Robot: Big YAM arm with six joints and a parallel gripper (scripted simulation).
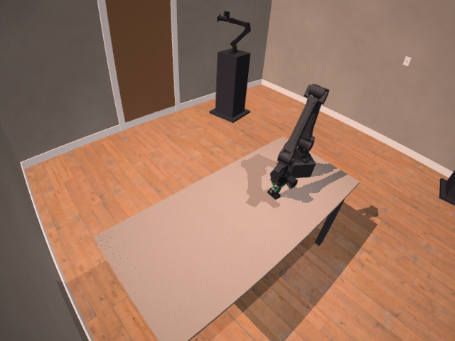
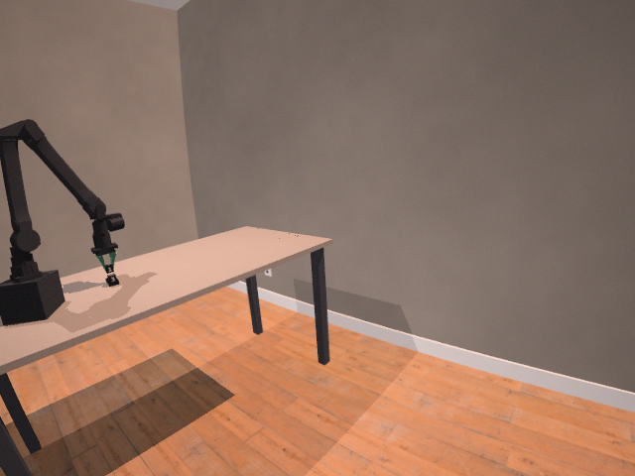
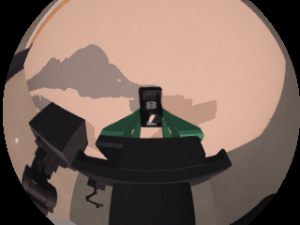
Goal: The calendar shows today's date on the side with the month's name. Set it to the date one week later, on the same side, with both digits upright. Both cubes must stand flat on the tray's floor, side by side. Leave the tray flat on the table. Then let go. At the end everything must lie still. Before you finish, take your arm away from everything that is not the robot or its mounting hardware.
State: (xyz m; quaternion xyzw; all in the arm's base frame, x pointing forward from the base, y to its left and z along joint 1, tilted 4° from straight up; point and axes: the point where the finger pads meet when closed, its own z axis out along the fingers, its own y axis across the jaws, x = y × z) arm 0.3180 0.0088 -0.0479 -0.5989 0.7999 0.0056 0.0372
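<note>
The dark calendar tray lies 10 mm behind my hand, 20 mm to the right of it and 50 mm below it.
</note>
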